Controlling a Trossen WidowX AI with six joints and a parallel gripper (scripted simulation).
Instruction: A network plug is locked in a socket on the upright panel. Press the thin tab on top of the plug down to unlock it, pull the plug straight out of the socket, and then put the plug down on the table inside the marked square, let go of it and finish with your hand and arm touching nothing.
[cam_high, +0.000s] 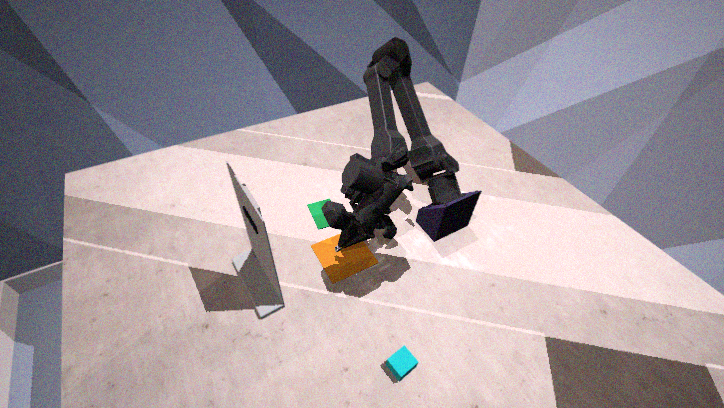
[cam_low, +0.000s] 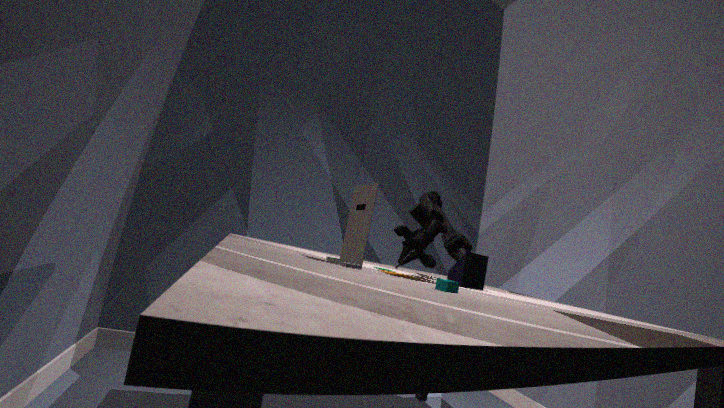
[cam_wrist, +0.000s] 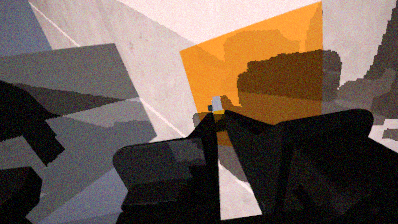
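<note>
My gripper tip is now 40 mm above the orange square and 10 mm past it. From my gripper tip the other things lie so: network plug: right at my gripper tip; then grey panel: 180 mm ahead, 90 mm above, 10 mm to the right.
</note>
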